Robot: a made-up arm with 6 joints. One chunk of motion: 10 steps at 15 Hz.
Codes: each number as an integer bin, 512 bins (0 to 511) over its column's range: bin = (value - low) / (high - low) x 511, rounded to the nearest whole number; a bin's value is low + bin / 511 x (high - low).
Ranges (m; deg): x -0.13..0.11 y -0.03..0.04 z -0.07..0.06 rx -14..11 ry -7..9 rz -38..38
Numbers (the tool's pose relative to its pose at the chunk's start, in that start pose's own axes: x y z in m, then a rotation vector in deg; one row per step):
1: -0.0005 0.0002 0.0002 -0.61 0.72 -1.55
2: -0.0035 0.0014 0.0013 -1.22 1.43 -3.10
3: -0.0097 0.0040 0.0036 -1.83 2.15 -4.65
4: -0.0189 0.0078 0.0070 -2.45 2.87 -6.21
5: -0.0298 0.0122 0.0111 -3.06 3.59 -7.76
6: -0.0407 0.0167 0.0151 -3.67 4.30 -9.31
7: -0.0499 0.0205 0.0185 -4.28 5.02 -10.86
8: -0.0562 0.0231 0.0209 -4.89 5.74 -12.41
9: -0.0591 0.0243 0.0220 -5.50 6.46 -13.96
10: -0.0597 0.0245 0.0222 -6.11 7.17 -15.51
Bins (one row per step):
1: 276 220 276 274 247 245
2: 269 229 280 261 269 235
3: 256 248 289 249 292 224
4: 237 276 303 236 315 214
5: 213 308 319 224 338 203
6: 190 341 335 211 361 193
7: 171 369 348 199 384 182
8: 157 388 357 186 407 172
9: 151 396 362 174 430 162
10: 150 398 362 161 453 151

